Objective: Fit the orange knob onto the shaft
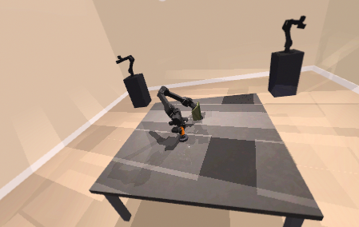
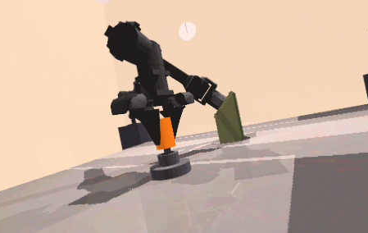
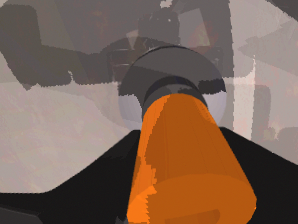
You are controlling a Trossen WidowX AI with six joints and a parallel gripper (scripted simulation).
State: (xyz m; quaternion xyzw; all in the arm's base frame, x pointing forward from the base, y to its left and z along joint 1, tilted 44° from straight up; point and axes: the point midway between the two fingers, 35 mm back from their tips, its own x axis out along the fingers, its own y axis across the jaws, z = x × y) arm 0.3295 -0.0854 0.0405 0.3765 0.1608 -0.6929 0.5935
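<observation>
My gripper tip is now 30 mm above the pedestal. Round my gripper tip: orange knob: 20 mm above.
</observation>
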